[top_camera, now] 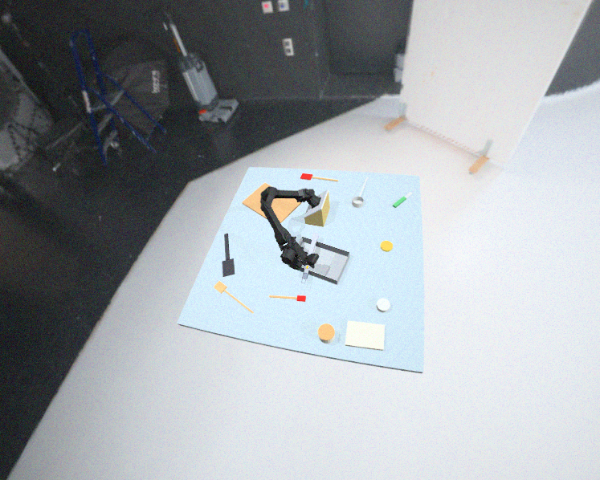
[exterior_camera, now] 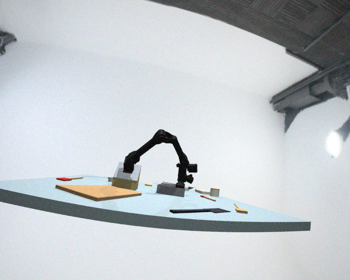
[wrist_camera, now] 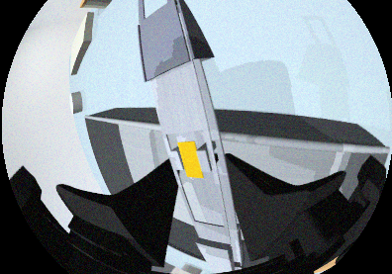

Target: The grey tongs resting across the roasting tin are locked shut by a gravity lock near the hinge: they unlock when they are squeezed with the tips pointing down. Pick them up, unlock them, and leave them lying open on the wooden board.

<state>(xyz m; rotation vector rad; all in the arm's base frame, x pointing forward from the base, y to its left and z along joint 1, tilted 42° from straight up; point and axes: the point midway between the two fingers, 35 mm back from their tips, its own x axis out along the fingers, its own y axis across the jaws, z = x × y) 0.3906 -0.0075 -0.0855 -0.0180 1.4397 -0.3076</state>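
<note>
The roasting tin is 6 cm behind my gripper tip and 2 cm to the left of it. From my gripper tip the other things lie so: yellow lock piece 2 cm ahead, 2 cm to the right, 3 cm above; black spatula 2 cm ahead, 54 cm to the right, 3 cm below; cream pad 30 cm ahead, 35 cm to the left, 2 cm below.
</note>
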